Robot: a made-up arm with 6 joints.
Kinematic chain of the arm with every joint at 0, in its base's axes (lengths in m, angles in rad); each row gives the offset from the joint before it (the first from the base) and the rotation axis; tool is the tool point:
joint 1: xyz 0 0 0.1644 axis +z
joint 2: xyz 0 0 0 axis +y
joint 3: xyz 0 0 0.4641 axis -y
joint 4: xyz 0 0 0 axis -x
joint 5: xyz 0.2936 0 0 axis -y
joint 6: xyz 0 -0.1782 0 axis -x
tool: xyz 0 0 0
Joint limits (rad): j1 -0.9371..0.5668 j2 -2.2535..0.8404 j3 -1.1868..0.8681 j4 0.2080..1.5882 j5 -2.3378..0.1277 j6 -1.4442..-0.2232
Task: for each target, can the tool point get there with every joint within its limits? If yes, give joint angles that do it. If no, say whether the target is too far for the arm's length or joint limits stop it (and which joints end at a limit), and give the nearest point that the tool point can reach.
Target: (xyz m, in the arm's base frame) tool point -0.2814 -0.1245 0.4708
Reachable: yes | joints -0.1365 -1.4077 -0.7909 0.4347 -0.7044 -0.9889
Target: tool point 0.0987 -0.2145 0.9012
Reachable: yes | joints -0.7936 0.0662 0.5297 1.1050 -1.7011 -1.2624
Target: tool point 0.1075 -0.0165 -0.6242
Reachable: no: joint limits stop it (at a limit: joint 2, joint 3) | nearest point 0.3719 -0.0571 0.1319 | short by 0.802 m
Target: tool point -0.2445 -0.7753 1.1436
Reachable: no: too far | nearest point -0.2584 -0.3483 0.8015 | short by 0.547 m
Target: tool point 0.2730 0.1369 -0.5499
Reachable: no: joint limits stop it (at a limit: joint 2, joint 3) | nearest point 0.3364 0.1687 0.1319 | short by 0.686 m
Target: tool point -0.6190 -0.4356 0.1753
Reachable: yes | joints 0.4126 -1.7858 0.6793 0.5610 -0.8408 -0.6996
